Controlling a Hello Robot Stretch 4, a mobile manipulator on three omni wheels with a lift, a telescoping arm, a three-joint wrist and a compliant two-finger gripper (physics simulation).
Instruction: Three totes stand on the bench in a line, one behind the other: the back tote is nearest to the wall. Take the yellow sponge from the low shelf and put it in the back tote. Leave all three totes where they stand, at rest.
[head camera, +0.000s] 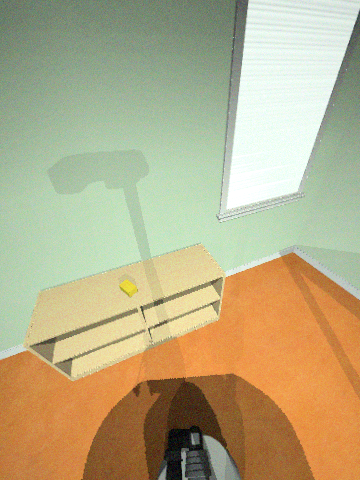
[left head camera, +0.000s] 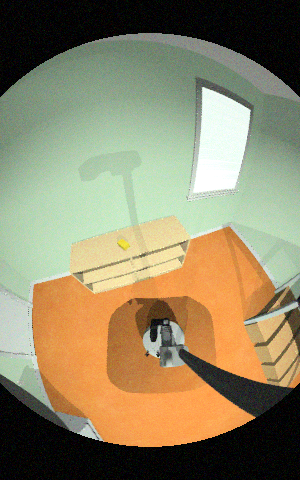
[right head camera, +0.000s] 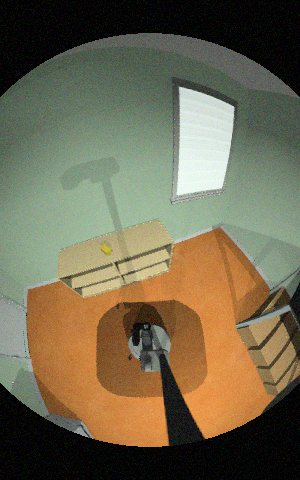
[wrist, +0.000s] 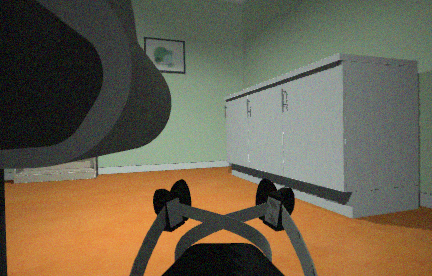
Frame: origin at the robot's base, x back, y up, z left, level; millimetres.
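Seen in the pictures: gripper, fingertip midpoint: (left head camera: 152, 356) (right head camera: 134, 360) (wrist: 223, 195).
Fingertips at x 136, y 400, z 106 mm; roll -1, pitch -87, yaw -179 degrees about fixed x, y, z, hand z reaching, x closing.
Offsets run from my fingertips to a thing's top centre. "pt": to the spot under its first point. Level surfaces: height alone.
The yellow sponge {dz +246, dx -966, dy +228 mm} (head camera: 128, 288) (left head camera: 123, 244) (right head camera: 106, 249) lies on the top board of the low wooden shelf {dy +184 mm} (head camera: 90, 307) (left head camera: 95, 255) (right head camera: 82, 260), near the middle of its length. The shelf stands against the green wall. My gripper (wrist: 223, 195) is open in the wrist view, its two fingertips wide apart with floor showing between and beyond them. It is far from the sponge, which does not show in the wrist view. The three totes and the bench top do not show clearly in these views.
A grey cabinet (wrist: 310, 130) stands at the right in the wrist view. Brown boxes {pt dz -1350, dx +305, dy -157 mm} (left head camera: 272, 345) (right head camera: 260, 345) stand below a bench with a light frame bar (left head camera: 272, 314) (right head camera: 265, 318) at the right. A window (head camera: 285, 105) is in the wall right of the shelf.
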